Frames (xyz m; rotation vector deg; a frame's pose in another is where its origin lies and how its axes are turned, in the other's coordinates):
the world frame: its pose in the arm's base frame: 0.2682 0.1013 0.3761 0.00 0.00 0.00
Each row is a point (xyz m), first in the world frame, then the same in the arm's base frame.
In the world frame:
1: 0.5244 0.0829 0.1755
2: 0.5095 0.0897 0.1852
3: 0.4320 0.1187 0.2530
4: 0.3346 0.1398 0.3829
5: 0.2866 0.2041 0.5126
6: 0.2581 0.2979 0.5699
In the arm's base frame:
1: 0.7926 0.1842 0.5516
2: 0.7777 0.1910 0.5613
3: 0.7002 0.2200 0.6291
4: 0.6028 0.2411 0.7590
5: 0.5548 0.3054 0.8887
6: 0.5263 0.3992 0.9460

